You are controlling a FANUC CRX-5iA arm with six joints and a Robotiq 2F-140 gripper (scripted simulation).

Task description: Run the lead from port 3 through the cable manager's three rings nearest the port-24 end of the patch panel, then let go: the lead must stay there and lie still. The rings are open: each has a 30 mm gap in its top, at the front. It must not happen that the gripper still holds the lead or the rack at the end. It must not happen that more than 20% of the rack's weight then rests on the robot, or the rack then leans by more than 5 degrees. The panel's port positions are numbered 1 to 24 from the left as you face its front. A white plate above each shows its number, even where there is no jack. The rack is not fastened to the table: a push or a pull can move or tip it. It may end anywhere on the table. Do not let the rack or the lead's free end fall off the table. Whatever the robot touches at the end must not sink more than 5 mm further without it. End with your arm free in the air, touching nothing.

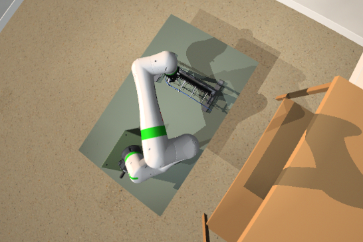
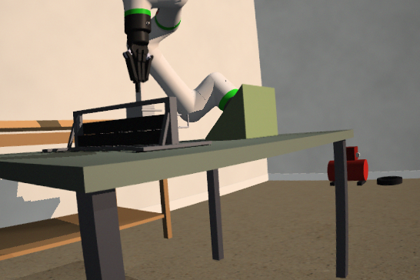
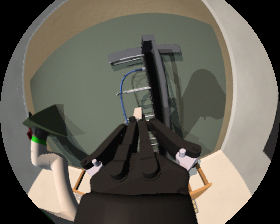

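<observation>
Now: hand 60 mm short of the dark rack, 50 mm to the left of it and 110 mm above it.
</observation>
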